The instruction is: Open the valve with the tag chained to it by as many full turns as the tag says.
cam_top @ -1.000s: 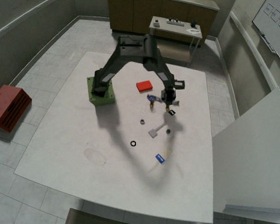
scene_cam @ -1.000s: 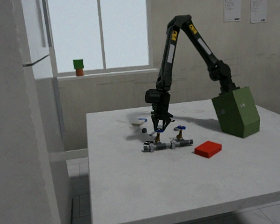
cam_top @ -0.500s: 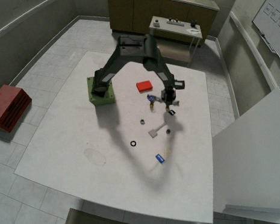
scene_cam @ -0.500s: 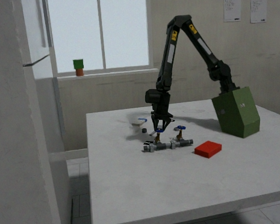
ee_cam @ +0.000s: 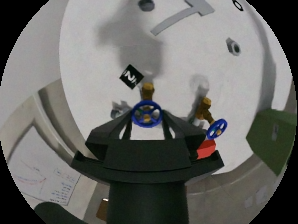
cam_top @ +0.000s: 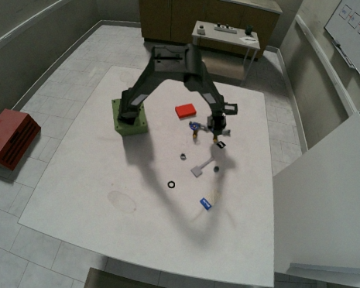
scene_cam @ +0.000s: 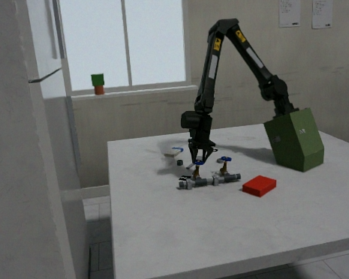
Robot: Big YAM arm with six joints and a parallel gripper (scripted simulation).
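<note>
Now: the small black tag 80 mm below my hand, 50 mm ahead of it and 30 mm to the right of it. From my hand the other things lie so: grey paddle-shaped tool 200 mm to the right, 80 mm below, 50 mm behind; then red block 200 mm behind, 170 mm to the left, 70 mm below; then blue card 370 mm to the right, 80 mm below, 20 mm ahead.
</note>
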